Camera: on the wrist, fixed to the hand. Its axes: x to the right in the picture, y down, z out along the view.
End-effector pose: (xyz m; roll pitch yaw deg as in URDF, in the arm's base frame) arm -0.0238 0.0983 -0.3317 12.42 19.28 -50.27
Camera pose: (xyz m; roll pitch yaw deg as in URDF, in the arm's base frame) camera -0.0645 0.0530 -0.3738 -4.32 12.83 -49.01
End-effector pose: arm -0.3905 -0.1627 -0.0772 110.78 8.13 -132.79
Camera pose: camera -0.3670 -0.2039 -0.1341 92.77 7.80 -139.41
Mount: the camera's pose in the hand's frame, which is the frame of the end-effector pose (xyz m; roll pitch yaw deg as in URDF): 0.0222 -0.0668 -0.0230 -17.23 -6.03 2.60
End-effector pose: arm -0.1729 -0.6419 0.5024 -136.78 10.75 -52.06
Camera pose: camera -0.1264 -0.6480 0.5597 -153.31 16.91 -49.72
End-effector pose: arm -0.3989 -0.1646 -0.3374 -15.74 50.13 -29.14
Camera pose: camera -0.4235 -0.2316 -0.3570 -28.53 44.87 -23.32
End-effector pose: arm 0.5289 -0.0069 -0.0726 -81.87 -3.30 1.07
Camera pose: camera 0.5480 -0.0388 -0.0086 -99.23 -1.57 7.41
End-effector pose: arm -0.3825 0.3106 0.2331 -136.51 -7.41 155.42
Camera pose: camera -0.4087 0.2867 0.2981 -153.77 -1.25 157.69
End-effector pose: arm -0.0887 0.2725 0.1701 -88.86 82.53 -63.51
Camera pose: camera -0.0798 0.2002 0.1567 -55.59 82.14 -12.75
